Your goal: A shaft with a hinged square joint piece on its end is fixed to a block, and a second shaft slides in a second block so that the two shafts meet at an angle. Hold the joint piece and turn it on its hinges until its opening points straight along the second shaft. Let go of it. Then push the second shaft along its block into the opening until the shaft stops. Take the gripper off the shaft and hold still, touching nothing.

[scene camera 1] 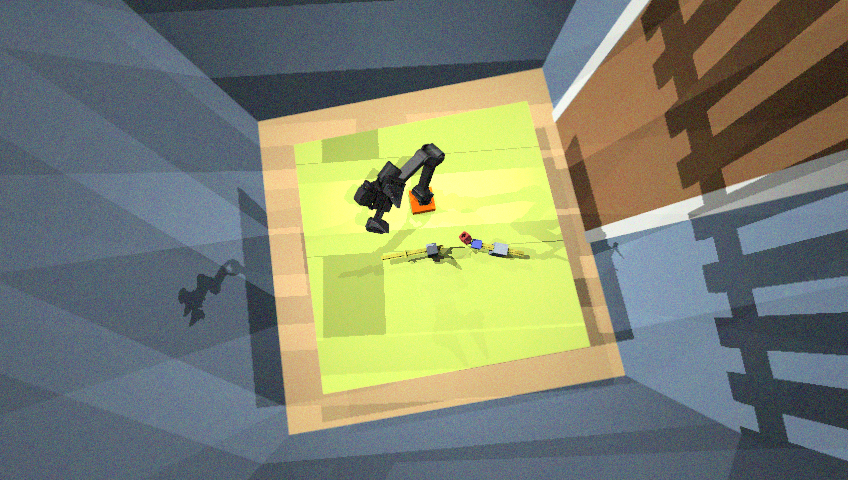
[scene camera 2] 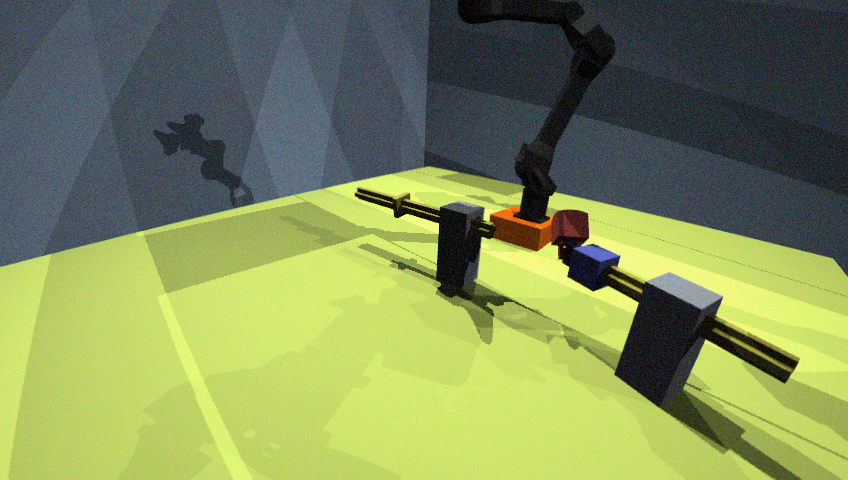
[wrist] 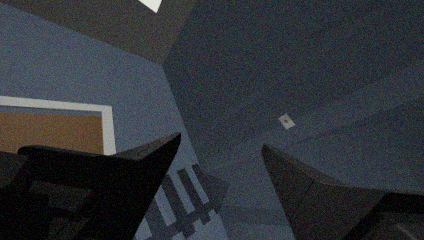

Path:
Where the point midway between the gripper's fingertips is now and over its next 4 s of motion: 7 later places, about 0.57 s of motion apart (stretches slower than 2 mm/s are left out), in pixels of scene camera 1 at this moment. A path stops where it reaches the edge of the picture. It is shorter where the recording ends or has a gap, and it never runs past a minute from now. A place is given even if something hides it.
My gripper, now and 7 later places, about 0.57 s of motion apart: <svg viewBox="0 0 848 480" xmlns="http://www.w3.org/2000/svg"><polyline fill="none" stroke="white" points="392,220 396,231 406,255 423,273 444,277 459,268 464,249 459,229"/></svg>

